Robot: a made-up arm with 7 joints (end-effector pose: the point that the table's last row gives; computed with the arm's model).
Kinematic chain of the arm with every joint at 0, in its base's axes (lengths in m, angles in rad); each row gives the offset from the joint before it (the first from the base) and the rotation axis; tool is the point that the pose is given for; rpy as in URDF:
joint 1: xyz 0 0 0.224 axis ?
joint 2: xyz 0 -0.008 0.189 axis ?
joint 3: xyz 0 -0.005 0.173 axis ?
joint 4: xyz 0 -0.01 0.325 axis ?
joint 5: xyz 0 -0.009 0.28 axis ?
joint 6: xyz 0 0 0.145 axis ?
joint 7: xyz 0 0 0.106 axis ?
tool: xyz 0 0 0 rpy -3.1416 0 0
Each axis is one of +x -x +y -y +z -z.
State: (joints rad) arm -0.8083 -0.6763 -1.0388 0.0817 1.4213 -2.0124 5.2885
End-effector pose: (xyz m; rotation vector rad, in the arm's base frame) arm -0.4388 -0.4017 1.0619 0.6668 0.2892 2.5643
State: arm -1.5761 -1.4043 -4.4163 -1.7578 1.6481 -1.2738 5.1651
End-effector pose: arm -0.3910 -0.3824 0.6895 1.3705 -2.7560 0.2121
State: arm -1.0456 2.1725 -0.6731 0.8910 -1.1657 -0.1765 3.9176
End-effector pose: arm 0.0651 0.5363 -0.3414 0.3450 0.1580 0.2247
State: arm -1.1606 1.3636 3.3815 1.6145 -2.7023 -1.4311 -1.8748
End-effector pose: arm -0.0232 0.3283 0.8909 0.3538 1.5278 1.5231
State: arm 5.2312 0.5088 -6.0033 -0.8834 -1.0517 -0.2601 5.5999
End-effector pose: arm -0.0327 0.0657 1.3317 0.7455 2.8044 0.7427
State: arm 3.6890 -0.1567 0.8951 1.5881 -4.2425 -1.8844 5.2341
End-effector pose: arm -0.0511 0.3522 0.8999 0.0392 1.2544 0.8016
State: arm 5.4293 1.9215 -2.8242 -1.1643 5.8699 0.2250 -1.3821
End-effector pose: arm 0.4607 0.2961 -0.2648 0.1710 -0.4367 -0.7796
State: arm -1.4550 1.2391 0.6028 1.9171 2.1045 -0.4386 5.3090
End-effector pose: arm 0.3164 0.3823 0.1244 -0.1634 -0.2012 -0.8119
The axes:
joint 1: -z
joint 2: +y
joint 3: -z
joint 4: +y
joint 5: -z
joint 6: +y
joint 7: -z

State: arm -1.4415 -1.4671 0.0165 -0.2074 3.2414 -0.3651 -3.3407
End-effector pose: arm -0.0973 -1.0164 0.4474 -1.4294 -1.4146 -1.1830
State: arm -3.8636 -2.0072 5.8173 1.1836 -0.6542 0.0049 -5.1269
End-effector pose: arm 0.7433 0.3997 0.5238 0.2255 -2.1935 0.0811
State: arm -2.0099 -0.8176 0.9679 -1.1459 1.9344 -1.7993 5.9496
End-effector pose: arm -0.0338 -0.6793 0.7913 -1.8800 2.2389 -0.8382
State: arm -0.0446 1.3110 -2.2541 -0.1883 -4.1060 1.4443 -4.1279
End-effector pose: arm 0.9320 -0.0142 0.4837 0.2201 -0.2037 -1.0805
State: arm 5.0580 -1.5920 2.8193 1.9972 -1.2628 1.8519 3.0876
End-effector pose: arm 0.0839 -0.3488 0.1018 -2.6126 -0.3782 1.1645
